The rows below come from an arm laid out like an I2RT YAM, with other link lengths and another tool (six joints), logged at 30 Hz.
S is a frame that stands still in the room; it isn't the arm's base.
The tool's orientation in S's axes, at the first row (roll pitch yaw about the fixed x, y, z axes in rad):
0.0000, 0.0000, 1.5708
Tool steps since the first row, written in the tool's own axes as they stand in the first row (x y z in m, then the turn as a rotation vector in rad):
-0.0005, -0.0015, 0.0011, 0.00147, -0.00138, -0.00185
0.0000, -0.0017, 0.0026, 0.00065, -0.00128, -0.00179
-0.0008, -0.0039, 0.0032, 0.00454, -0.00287, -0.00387
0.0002, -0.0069, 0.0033, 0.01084, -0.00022, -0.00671
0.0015, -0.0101, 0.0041, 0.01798, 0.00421, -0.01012
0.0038, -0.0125, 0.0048, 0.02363, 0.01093, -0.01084
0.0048, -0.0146, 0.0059, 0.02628, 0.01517, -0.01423
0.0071, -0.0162, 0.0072, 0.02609, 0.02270, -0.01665
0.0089, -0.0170, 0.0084, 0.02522, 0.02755, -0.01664
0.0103, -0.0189, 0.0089, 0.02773, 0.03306, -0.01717
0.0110, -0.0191, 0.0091, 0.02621, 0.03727, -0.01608
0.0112, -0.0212, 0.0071, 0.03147, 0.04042, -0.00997
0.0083, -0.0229, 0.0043, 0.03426, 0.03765, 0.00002
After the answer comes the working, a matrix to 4 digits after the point.
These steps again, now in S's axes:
0.0015, -0.0005, 0.0011, 0.00138, 0.00147, -0.00185
0.0017, 0.0000, 0.0026, 0.00128, 0.00065, -0.00179
0.0039, -0.0008, 0.0032, 0.00287, 0.00454, -0.00387
0.0069, 0.0002, 0.0033, 0.00022, 0.01084, -0.00671
0.0101, 0.0015, 0.0041, -0.00421, 0.01798, -0.01012
0.0125, 0.0038, 0.0048, -0.01093, 0.02363, -0.01084
0.0146, 0.0048, 0.0059, -0.01517, 0.02628, -0.01423
0.0162, 0.0071, 0.0072, -0.02270, 0.02609, -0.01665
0.0170, 0.0089, 0.0084, -0.02755, 0.02522, -0.01664
0.0189, 0.0103, 0.0089, -0.03306, 0.02773, -0.01717
0.0191, 0.0110, 0.0091, -0.03727, 0.02621, -0.01608
0.0212, 0.0112, 0.0071, -0.04042, 0.03147, -0.00997
0.0229, 0.0083, 0.0043, -0.03765, 0.03426, 0.00002

The tool's axes in the first row as the columns of a matrix, in S's axes (rounded; the answer above uses it unrounded):
0.0000, -1.0000, 0.0000
1.0000, 0.0000, 0.0000
0.0000, 0.0000, 1.0000

